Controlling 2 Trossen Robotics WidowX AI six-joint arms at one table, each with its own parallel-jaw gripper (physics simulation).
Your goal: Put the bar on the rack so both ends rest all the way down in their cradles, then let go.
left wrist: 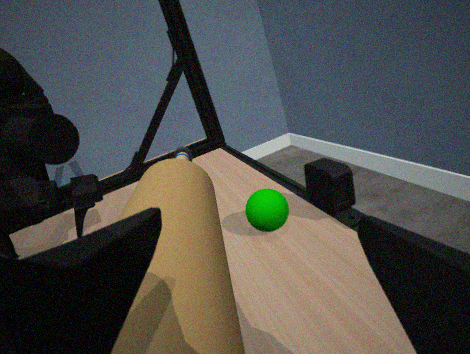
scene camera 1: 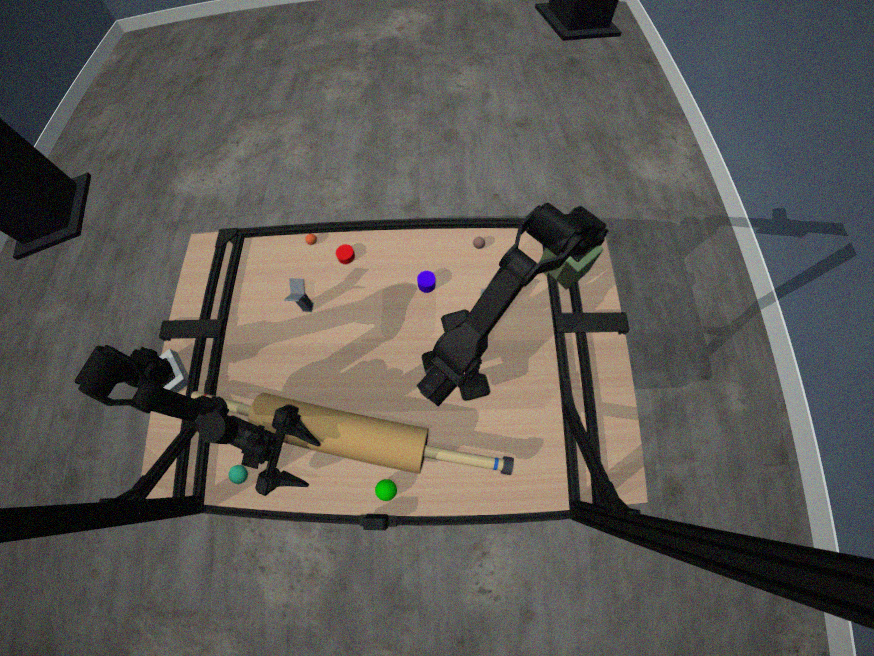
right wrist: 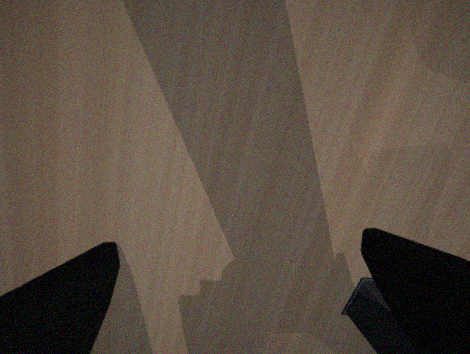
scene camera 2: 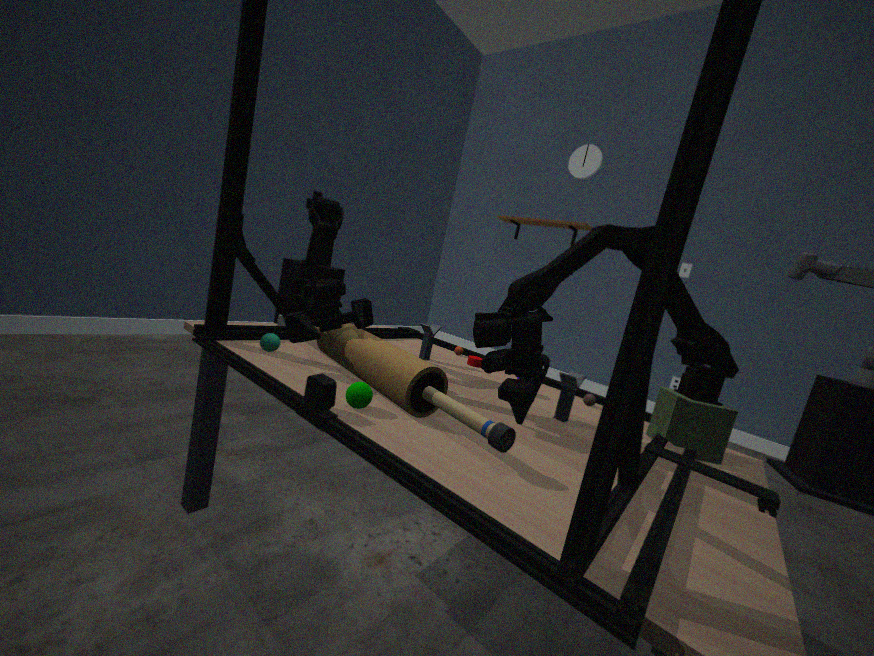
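Seen in the pictures: left gripper, fingertip midpoint: (left wrist: pixel 261 221) (scene camera 1: pixel 314 465) (scene camera 2: pixel 342 331); right gripper, fingertip midpoint: (left wrist: pixel 48 248) (right wrist: pixel 242 246) (scene camera 2: pixel 525 412); left arm's base, origin of the base link: (scene camera 1: pixel 161 374); right arm's base, origin of the base link: (scene camera 2: pixel 697 397).
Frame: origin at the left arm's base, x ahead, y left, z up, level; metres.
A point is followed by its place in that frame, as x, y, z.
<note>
The bar (scene camera 1: pixel 352 437) {0.329, -0.437, 0.063} (scene camera 2: pixel 395 370) {0.361, -0.533, 0.039} (left wrist: pixel 185 240) {0.292, -0.437, 0.050} is a thick tan roller with thin pale handles; it lies on the table, its right handle ending in a blue band and dark cap. The rack is two separate grey cradle posts: the left post (scene camera 1: pixel 302 300) {0.410, -0.096, 0.032} (scene camera 2: pixel 426 343) {0.407, -0.096, 0.016} is bare, and the right post (scene camera 2: pixel 564 402) {0.728, -0.397, 0.008} is bare too, mostly hidden by the arm in scene camera 1. My left gripper (scene camera 1: pixel 312 463) {0.233, -0.437, 0.070} (left wrist: pixel 261 221) {0.233, -0.437, 0.070} is open, with one finger over the roller and one to its front side. My right gripper (scene camera 1: pixel 464 353) {0.639, -0.432, -0.022} (right wrist: pixel 242 246) {0.639, -0.432, -0.022} is open and empty, pointing down behind the bar's right half.
A green ball (scene camera 1: pixel 385 489) {0.312, -0.557, 0.011} (scene camera 2: pixel 359 394) {0.312, -0.579, -0.002} (left wrist: pixel 267 210) {0.298, -0.541, 0.000} and a teal ball (scene camera 1: pixel 237 473) {0.059, -0.333, 0.007} (scene camera 2: pixel 269 342) {0.057, -0.350, -0.008} lie at the front. A red disc (scene camera 1: pixel 344 253) {0.567, -0.027, -0.010}, a blue cylinder (scene camera 1: pixel 426 281) {0.678, -0.233, 0.000}, an orange ball (scene camera 1: pixel 310 239) {0.519, 0.071, -0.007} and a brown ball (scene camera 1: pixel 479 242) {0.855, -0.228, -0.005} lie toward the back. A black frame (scene camera 1: pixel 395 224) {0.725, -0.038, -0.015} edges the table.
</note>
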